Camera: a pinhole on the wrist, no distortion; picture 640 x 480 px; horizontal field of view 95.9 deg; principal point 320.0 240.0 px. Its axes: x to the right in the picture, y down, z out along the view. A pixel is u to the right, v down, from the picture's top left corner.
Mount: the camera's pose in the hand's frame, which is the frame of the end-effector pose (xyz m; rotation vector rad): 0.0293 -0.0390 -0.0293 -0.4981 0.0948 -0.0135
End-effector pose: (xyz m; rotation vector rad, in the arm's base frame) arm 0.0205 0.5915 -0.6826 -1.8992 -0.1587 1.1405
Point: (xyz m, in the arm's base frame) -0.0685 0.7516 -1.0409
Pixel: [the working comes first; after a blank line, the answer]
In the camera's frame: 0.2010 0.0799 0.3633

479.7 303.5
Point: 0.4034 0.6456 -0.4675
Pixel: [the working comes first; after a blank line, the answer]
In the camera's frame: 0.1093 -0.1112 -0.3563

behind the camera
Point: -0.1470 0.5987 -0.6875
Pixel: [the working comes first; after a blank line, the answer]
In the camera's frame: -0.1346 0.0031 0.1738

96.5 245.1
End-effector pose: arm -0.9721 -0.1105 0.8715 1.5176 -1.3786 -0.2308
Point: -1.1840 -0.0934 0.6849
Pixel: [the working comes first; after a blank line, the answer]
In the camera's frame: -0.2219 -0.0908 0.2202

29.2 121.0
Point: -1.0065 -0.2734 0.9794
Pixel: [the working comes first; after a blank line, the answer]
In the camera's frame: 0.1312 0.0530 0.1477

576.3 343.6
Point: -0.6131 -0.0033 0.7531
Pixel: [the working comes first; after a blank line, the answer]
In the camera's frame: -0.0270 -0.1142 -0.3276

behind the camera
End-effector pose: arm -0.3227 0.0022 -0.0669 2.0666 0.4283 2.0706
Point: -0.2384 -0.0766 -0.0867
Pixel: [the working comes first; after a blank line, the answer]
In the camera's frame: -0.0883 0.0483 0.1409

139.1 338.9
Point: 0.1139 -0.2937 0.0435
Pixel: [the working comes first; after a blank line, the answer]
In the camera's frame: -0.0812 0.1277 0.5673

278.7 305.0
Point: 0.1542 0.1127 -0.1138
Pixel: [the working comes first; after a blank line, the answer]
In the camera's frame: -0.0870 -0.2853 0.4227

260.6 45.2
